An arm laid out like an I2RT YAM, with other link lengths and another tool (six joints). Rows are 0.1 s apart.
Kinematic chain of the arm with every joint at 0, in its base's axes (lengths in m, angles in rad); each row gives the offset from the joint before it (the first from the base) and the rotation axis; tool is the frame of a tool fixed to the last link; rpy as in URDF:
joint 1: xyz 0 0 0.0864 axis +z
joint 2: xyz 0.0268 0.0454 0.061 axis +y
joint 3: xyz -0.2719 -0.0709 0 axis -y
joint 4: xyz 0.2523 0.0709 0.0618 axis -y
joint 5: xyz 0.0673 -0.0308 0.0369 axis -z
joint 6: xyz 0.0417 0 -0.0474 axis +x
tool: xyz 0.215 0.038 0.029 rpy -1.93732 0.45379 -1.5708
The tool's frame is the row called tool.
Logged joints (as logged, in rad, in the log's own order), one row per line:
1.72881 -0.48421 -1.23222 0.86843 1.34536 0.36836
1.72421 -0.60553 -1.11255 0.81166 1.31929 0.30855
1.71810 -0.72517 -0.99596 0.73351 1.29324 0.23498
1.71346 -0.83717 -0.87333 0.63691 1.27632 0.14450
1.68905 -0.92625 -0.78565 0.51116 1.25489 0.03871
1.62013 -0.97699 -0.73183 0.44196 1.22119 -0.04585
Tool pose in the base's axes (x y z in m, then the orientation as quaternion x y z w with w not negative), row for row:
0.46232 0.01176 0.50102 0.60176 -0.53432 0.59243 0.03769
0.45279 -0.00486 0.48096 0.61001 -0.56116 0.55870 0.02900
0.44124 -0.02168 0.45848 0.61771 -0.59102 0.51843 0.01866
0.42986 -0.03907 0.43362 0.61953 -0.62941 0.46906 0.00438
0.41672 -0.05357 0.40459 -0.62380 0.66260 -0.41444 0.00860
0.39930 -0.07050 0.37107 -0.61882 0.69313 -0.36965 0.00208
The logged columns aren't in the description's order. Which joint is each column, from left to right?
Columns, left to right: joint 3, joint 4, joint 6, joint 5, joint 2, joint 1.
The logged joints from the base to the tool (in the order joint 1, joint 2, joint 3, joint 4, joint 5, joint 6), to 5 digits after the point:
0.36836 1.34536 1.72881 -0.48421 0.86843 -1.23222
0.30855 1.31929 1.72421 -0.60553 0.81166 -1.11255
0.23498 1.29324 1.71810 -0.72517 0.73351 -0.99596
0.14450 1.27632 1.71346 -0.83717 0.63691 -0.87333
0.03871 1.25489 1.68905 -0.92625 0.51116 -0.78565
-0.04585 1.22119 1.62013 -0.97699 0.44196 -0.73183

